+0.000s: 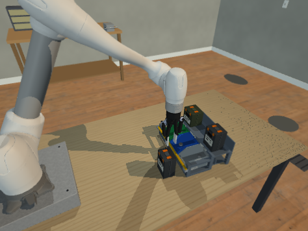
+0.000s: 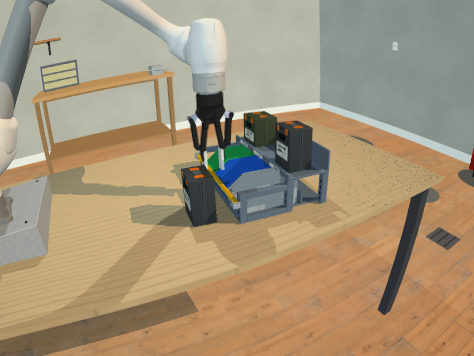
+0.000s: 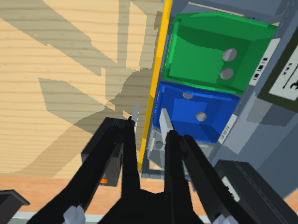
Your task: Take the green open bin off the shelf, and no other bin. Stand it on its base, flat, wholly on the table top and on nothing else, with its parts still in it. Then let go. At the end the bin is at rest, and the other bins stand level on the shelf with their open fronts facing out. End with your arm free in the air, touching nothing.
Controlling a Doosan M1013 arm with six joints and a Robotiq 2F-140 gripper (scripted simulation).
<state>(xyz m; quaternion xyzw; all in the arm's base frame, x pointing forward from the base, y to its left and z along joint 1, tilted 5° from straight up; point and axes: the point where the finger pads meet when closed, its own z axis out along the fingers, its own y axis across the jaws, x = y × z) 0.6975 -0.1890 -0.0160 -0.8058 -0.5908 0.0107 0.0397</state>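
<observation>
My gripper is now 5 cm above the thin yellow bar. From my hand the other things lie so: green open bin: 13 cm ahead, 8 cm to the left, 7 cm below; grey bin: 7 cm ahead, 14 cm to the right, 7 cm below; blue bin: 10 cm ahead, 3 cm to the right, 7 cm below.
</observation>
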